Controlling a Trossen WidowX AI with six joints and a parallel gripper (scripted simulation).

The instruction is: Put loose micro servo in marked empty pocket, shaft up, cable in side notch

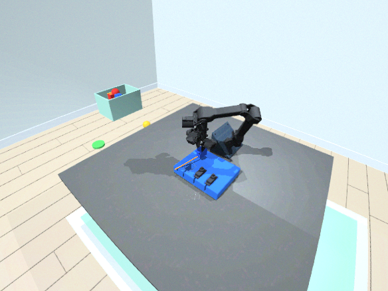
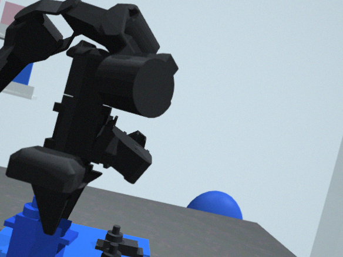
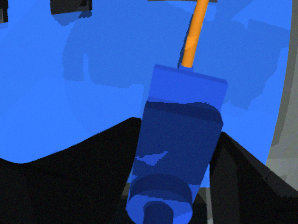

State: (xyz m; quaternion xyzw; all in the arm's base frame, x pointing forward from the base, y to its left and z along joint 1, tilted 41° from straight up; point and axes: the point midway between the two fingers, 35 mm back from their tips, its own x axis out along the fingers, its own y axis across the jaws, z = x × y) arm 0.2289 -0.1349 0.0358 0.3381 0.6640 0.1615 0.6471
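My gripper tip is now 10 cm above the blue deck, 8 cm to the right of it and 1 cm past it.
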